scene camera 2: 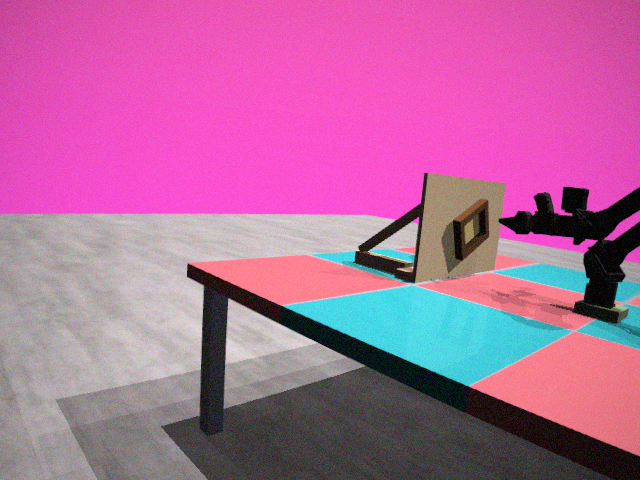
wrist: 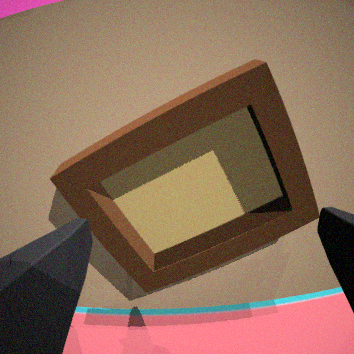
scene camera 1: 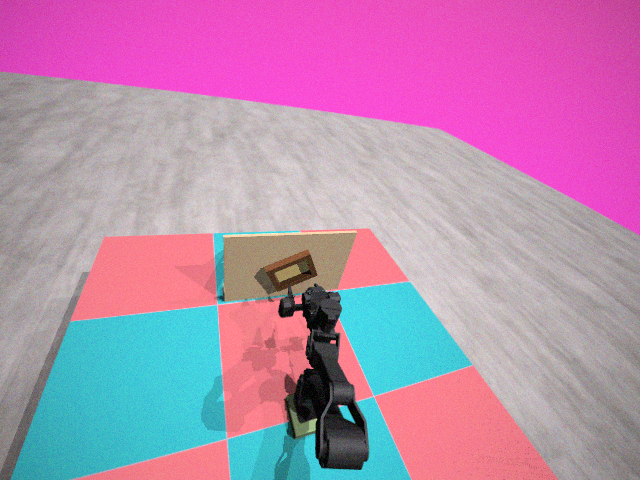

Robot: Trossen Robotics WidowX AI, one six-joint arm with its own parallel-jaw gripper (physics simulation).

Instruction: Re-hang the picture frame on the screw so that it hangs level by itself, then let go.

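Places are measured from the arm's base along level axes (x ahead, y left, z up), in metres.
Pixels of known places: gripper, fingertip midpoint: (scene camera 2: 505, 220) (wrist: 208, 226) (scene camera 1: 302, 285); arm's base, origin of the base link: (scene camera 2: 599, 304) (scene camera 1: 307, 407).
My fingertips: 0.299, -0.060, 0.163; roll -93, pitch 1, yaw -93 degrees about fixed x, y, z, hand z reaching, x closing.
Observation:
For each thing: its top centre in the pictures, then the offset to it from my fingertips, as dx, dy, dz. "spot": a spot on its surface instead. Level surfaces: height alone.
- brown wooden picture frame, middle of its top: (wrist: 187, 59) (scene camera 2: 475, 198) (scene camera 1: 296, 251) +0.107, -0.005, +0.054
- upright tan board, surface spot: (wrist: 60, 75) spot: +0.130, +0.088, +0.052
- checkered table, its level: dz -0.189
- slanted strut, surface spot: (scene camera 2: 390, 227) spot: +0.275, +0.178, -0.056
- base piece, surface spot: (scene camera 2: 382, 260) spot: +0.292, +0.177, -0.159
A brown wooden picture frame (scene camera 1: 287, 262) (scene camera 2: 459, 240) (wrist: 165, 132) is on the front face of the upright tan board (scene camera 1: 242, 248) (scene camera 2: 434, 206) (wrist: 60, 75). It is tilted, its right end higher than its left. The screw does not show; the frame hides what bears it. My gripper (scene camera 1: 302, 288) (scene camera 2: 500, 221) (wrist: 208, 226) is open and empty. It points at the board from in front of the frame, with a gap between in the scene camera 2 view. In the wrist view the left fingertip overlaps the frame's lower left side, and the right fingertip is by its lower right corner.
The board stands near the far edge of the checkered table (scene camera 1: 144, 361) (scene camera 2: 413, 330). A slanted strut (scene camera 2: 390, 227) and a base piece (scene camera 2: 382, 260) are behind it. My arm's base plate (scene camera 1: 300, 421) (scene camera 2: 599, 311) is on the table in front of the board.

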